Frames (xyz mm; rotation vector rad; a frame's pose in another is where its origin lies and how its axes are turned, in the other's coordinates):
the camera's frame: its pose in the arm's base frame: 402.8 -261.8 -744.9 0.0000 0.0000 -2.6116
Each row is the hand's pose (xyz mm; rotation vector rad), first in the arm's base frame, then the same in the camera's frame.
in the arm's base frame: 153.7 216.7 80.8 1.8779 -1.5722 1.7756
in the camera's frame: -27.0 -538.8 825.7 -1.5693 -1.0939 -0.4962
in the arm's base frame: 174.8 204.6 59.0 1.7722 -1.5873 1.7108
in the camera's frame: -39.1 -517.7 803.9 -1.6152 -1.0476 -0.6052
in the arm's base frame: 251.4 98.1 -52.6 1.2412 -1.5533 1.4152
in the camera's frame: -51.3 -387.1 692.3 -1.7470 -0.7576 -1.1797
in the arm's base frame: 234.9 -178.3 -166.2 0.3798 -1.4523 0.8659
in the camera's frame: 102.7 -156.9 578.7 -1.8473 0.0170 -2.0279
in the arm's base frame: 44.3 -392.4 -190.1 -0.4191 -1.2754 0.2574
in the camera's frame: 375.3 -68.5 554.8 1.5415 -1.0154 2.3200
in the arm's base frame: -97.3 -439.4 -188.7 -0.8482 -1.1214 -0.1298
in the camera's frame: 521.3 -99.6 556.2 1.0722 -1.3866 1.9501
